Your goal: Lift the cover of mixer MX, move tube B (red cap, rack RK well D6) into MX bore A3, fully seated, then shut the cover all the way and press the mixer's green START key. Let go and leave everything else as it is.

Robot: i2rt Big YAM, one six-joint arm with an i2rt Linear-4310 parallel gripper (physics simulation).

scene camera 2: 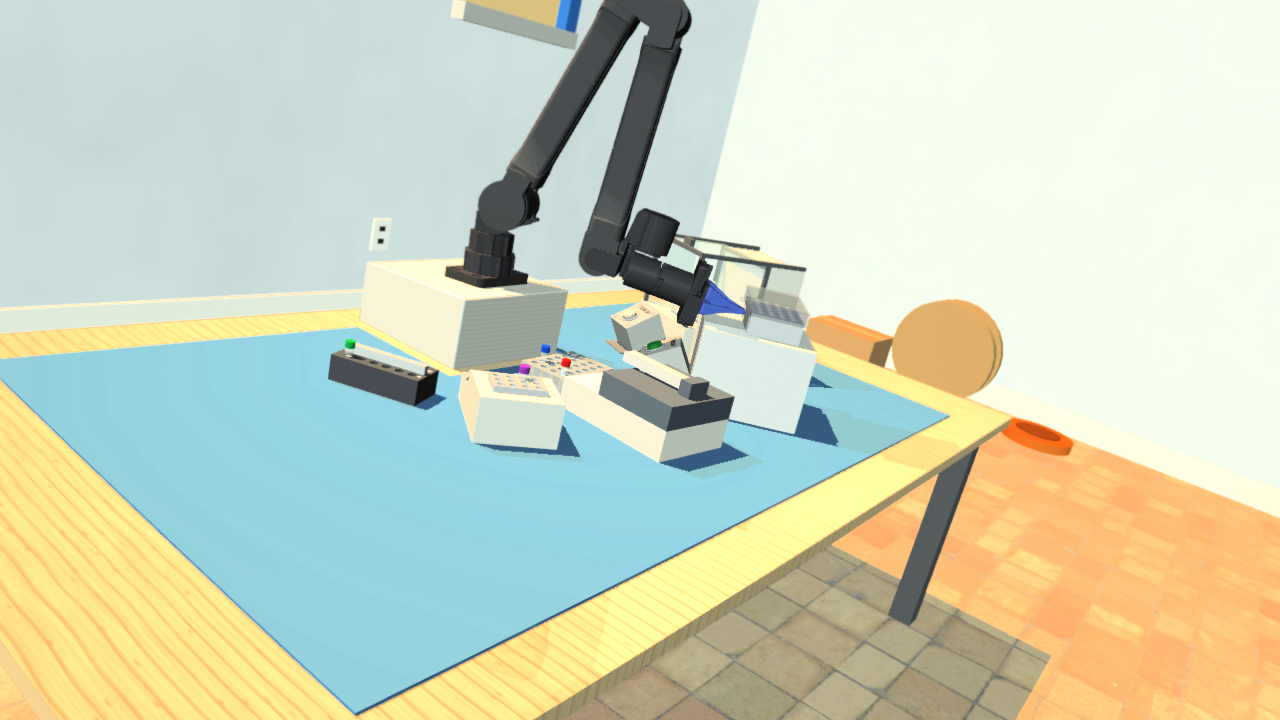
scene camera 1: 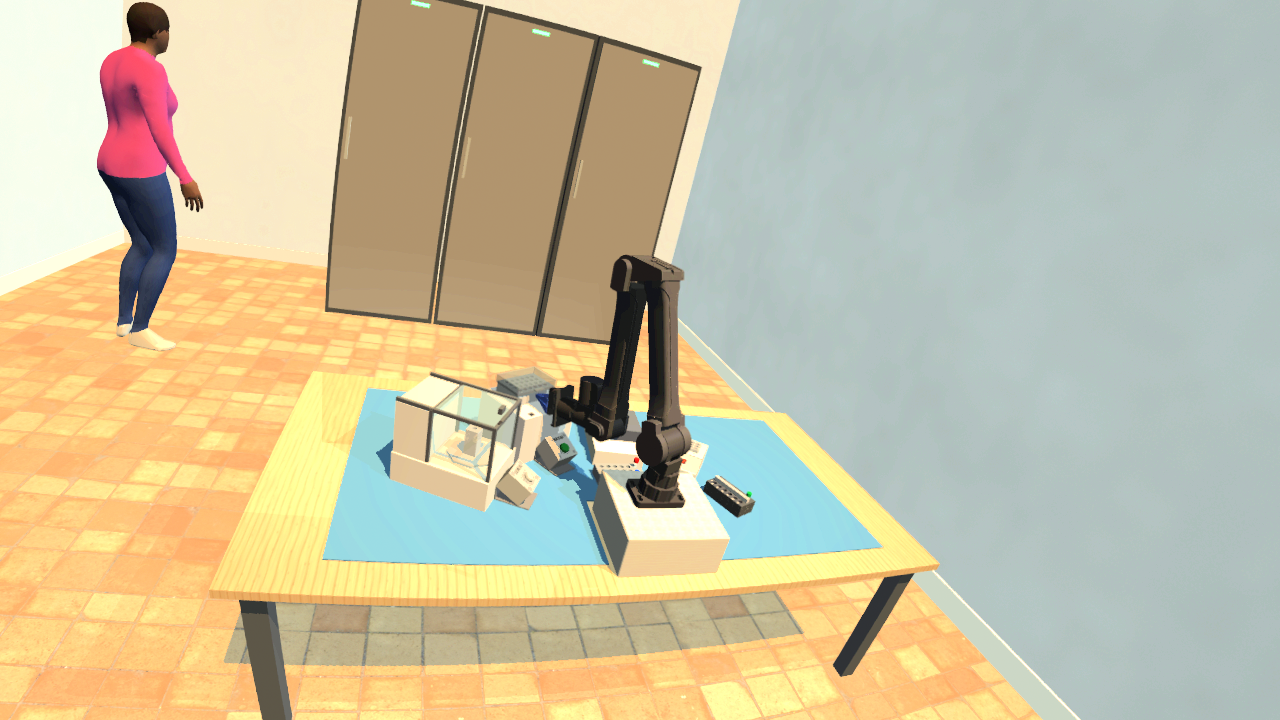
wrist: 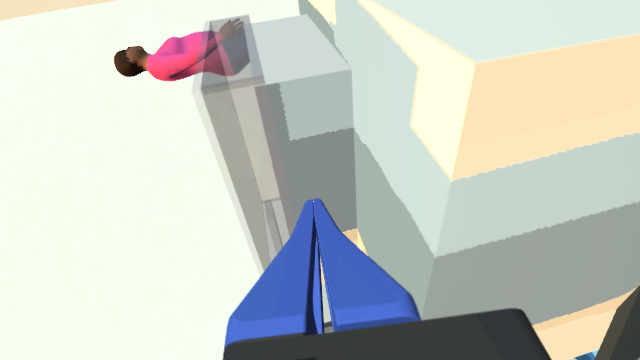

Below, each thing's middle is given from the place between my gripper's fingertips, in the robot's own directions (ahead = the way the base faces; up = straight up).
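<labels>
Clear mixer cover (scene camera 2: 764, 303): my gripper is 30 mm to the right of it, 20 mm below it and 40 mm short of it. Glass-walled balance enclosure (scene camera 1: 453, 439): 210 mm to the left of my hand, 160 mm behind it and 40 mm below it. Going by their middles, of the things named here the clear mixer cover is the nearest to my gripper.
</labels>
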